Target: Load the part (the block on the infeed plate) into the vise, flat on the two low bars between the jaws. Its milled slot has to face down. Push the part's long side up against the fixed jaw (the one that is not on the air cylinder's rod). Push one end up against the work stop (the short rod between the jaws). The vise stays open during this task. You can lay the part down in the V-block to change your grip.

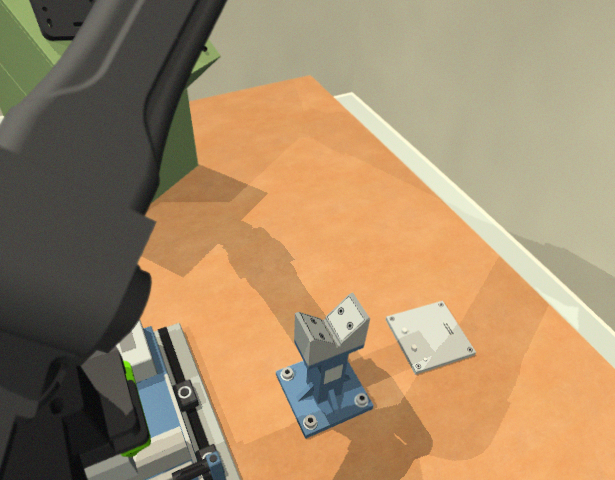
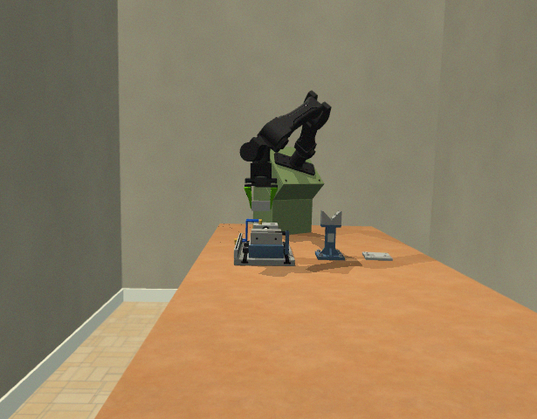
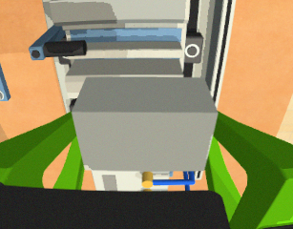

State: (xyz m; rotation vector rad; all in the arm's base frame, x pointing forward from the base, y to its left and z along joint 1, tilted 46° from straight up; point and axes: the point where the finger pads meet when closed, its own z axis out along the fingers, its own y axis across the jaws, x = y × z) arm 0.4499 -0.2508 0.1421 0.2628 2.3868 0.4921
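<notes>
My gripper is now 100 mm above the moving jaw, 20 mm to the right of it and 20 mm past it. Also, from my hand: fixed jaw: 100 mm below, 40 mm ahead, 20 mm to the left; then grey part: right at my hand; then work stop: 90 mm below, 70 mm to the left, 10 mm ahead.
</notes>
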